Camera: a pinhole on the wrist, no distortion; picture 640 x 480 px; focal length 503.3 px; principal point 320.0 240.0 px. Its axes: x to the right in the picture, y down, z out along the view. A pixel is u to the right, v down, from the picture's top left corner.
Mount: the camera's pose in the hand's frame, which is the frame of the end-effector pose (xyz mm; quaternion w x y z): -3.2 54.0 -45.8 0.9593 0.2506 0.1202 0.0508
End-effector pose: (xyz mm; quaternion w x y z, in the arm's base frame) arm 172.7 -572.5 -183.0 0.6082 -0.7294 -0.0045 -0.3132
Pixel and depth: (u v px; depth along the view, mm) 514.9 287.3 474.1
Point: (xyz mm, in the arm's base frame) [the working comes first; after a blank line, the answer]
In the camera's frame: 183.6 44.6 474.1

523.2 -354.4 20.0
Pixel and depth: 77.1 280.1 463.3
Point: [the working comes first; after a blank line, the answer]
In the camera's frame: -223.6 36.9 463.3

211.4 -126.2 -109.4
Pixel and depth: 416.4 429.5 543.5
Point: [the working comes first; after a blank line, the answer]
In the camera's frame: 104.1 204.6 543.5

576.9 -217.5 -103.1
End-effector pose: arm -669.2 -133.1 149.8 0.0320 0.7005 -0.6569 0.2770
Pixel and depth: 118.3 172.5 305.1
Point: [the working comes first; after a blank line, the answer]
In the camera's frame: -122.3 -40.9 305.1

-458.5 -164.8 -5.6
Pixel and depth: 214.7 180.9 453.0
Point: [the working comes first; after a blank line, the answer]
In the camera's frame: -94.8 -53.2 453.0

-349.4 -259.5 -49.2
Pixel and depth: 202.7 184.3 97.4
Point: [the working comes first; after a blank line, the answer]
In the camera's frame: -22.7 -10.8 97.4

-652.5 -147.3 121.0
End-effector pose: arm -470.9 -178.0 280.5 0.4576 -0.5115 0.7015 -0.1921
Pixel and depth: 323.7 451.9 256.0
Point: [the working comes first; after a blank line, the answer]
In the camera's frame: 1.9 107.8 256.0

-302.3 -176.1 119.7
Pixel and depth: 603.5 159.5 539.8
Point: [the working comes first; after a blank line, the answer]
In the camera's frame: 304.1 -86.3 539.8

-117.2 -594.3 99.7
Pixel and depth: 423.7 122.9 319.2
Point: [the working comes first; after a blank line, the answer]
In the camera's frame: 65.8 -74.3 319.2

-252.3 -333.2 238.2
